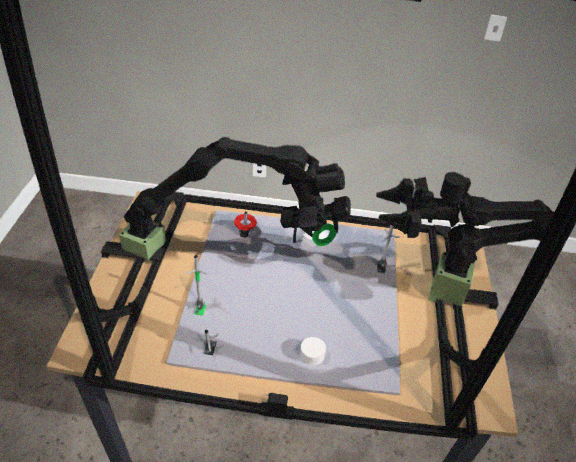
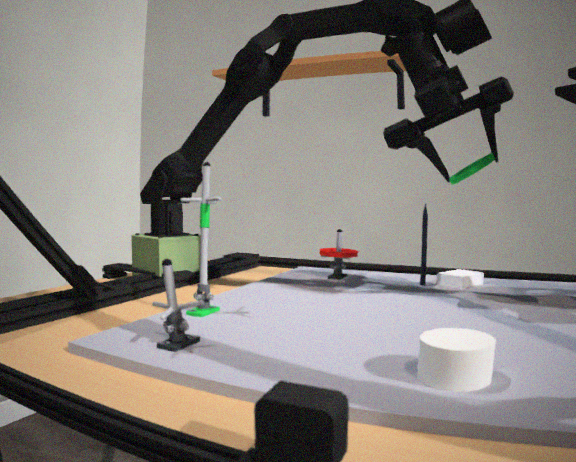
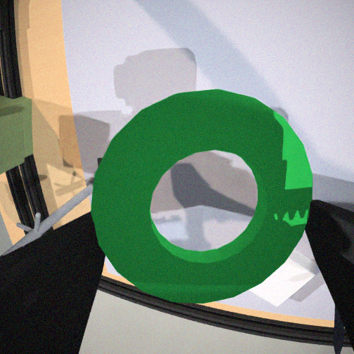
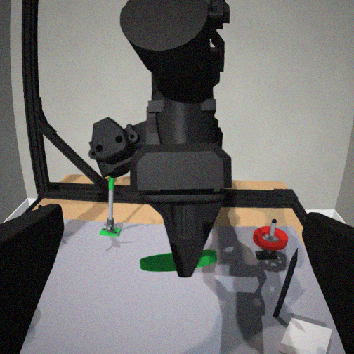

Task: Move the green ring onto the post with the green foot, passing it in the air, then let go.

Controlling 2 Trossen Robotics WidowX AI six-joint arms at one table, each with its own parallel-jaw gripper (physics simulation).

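Frame: origin at the left arm's base, x ahead, y left, z up, level; centimetres.
Seen in the pictures: left gripper, between the fingertips: (image 1: 324, 233) (image 2: 473, 171); right gripper, between the fingertips: (image 1: 377, 205) (image 2: 561, 82); left arm's base, origin of its link: (image 1: 141, 229) (image 2: 166, 235); right arm's base, origin of its link: (image 1: 456, 267).
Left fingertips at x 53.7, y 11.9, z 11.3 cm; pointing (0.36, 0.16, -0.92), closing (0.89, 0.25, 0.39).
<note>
Pixels of each thing's middle, then the offset from my left fingertips to it. "spot": a spot on its surface instead.
- green ring, middle of its body: (image 2: 472, 168) (image 1: 324, 234) dx +0.1, dy -0.7, dz +0.4 cm
- post with the green foot, a spot on its surface: (image 2: 204, 260) (image 1: 199, 292) spot: dx -25.6, dy -25.0, dz -11.9 cm
- red ring, middle of its body: (image 2: 338, 252) (image 1: 245, 222) dx -28.7, dy +8.6, dz -14.1 cm
- short black-footed post, a spot on its surface: (image 2: 171, 295) (image 1: 208, 339) spot: dx -16.2, dy -36.7, dz -13.4 cm
- white cylinder, middle of its body: (image 2: 456, 357) (image 1: 312, 351) dx +8.4, dy -25.8, dz -17.0 cm
- black spike, middle of its body: (image 2: 424, 244) dx -12.8, dy +11.7, dz -11.7 cm
- white block, middle of its body: (image 2: 460, 278) (image 1: 315, 235) dx -7.7, dy +16.7, dz -17.7 cm
The green ring (image 1: 324, 242) (image 2: 472, 169) (image 3: 122, 190) (image 4: 157, 262) is in the air above the back of the mat, tilted. My left gripper (image 1: 325, 234) (image 2: 472, 170) (image 3: 208, 218) (image 4: 185, 263) is shut on it, one finger on each outer side. My right gripper (image 1: 380, 206) is open and empty, raised to the right of the ring and apart from it. The post with the green foot (image 1: 198, 287) (image 2: 204, 260) (image 4: 110, 202) stands upright at the mat's left side. It has a green band and a thin crossbar near its top, with no ring on it.
A red ring (image 1: 245, 229) (image 2: 327, 252) (image 4: 270, 246) sits on a back-left post. A short black-footed post (image 1: 207, 341) (image 2: 171, 295) stands front left, a tall one (image 1: 387, 245) back right. A white cylinder (image 1: 313, 351) (image 2: 457, 360), black spike (image 2: 424, 245) (image 4: 286, 284) and white block (image 2: 460, 279) (image 4: 306, 337) also stand there.
</note>
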